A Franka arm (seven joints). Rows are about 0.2 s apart.
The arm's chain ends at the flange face. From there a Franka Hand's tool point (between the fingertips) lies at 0.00 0.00 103.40 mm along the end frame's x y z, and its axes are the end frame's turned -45 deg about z.
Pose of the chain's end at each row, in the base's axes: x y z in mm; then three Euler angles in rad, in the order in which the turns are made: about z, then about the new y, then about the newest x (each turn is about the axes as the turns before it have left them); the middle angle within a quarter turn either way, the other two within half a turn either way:
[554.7 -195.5 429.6 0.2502 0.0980 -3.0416]
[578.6 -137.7 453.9 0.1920 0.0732 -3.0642]
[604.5 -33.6 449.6 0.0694 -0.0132 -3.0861]
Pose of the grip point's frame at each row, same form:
[542.4 -188.0 327.2 1.0306 -0.0011 -3.0017]
[569.7 -131.3 351.1 0.9744 -0.0028 -3.0352]
[605.5 -27.8 346.4 0.8544 -0.0486 -3.1117]

